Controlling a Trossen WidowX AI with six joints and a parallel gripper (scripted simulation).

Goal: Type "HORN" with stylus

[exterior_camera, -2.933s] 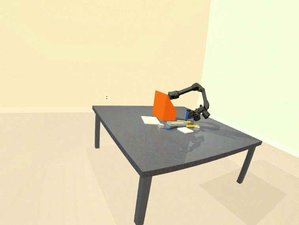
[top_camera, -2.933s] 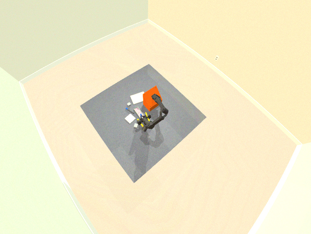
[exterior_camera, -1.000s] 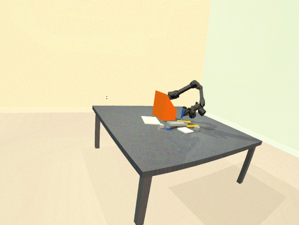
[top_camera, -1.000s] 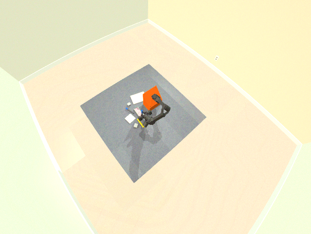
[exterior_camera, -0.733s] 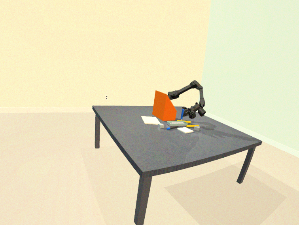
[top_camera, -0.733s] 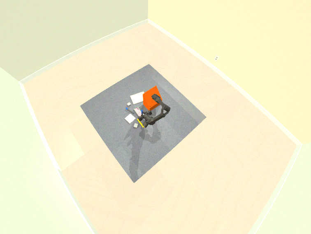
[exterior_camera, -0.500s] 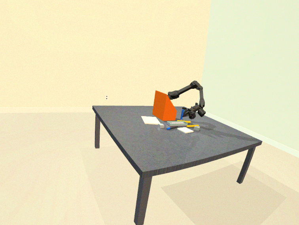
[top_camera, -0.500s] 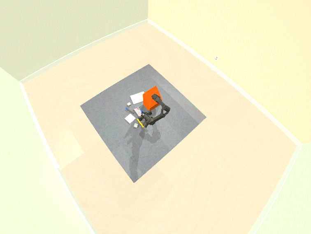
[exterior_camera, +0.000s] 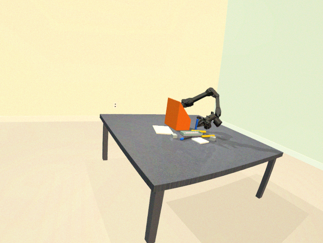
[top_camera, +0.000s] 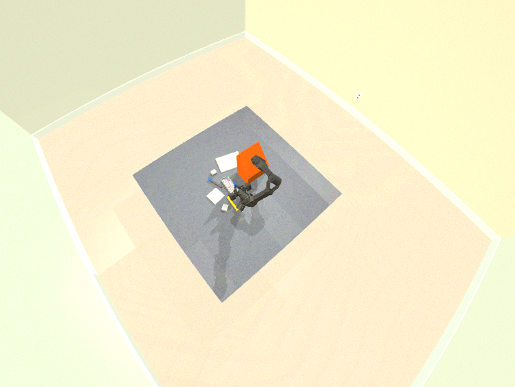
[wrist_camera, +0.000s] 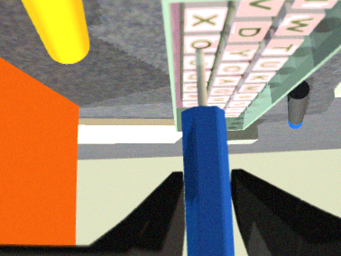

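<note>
Now: gripper tip 10 mm above the stylus. Round my gripper tip: white pad: 160 mm ahead, 70 mm to the right, 70 mm below; grey block: 250 mm to the right, 60 mm below, 40 mm ahead; blue-tipped pen: 190 mm to the right, 100 mm ahead, 60 mm below.
</note>
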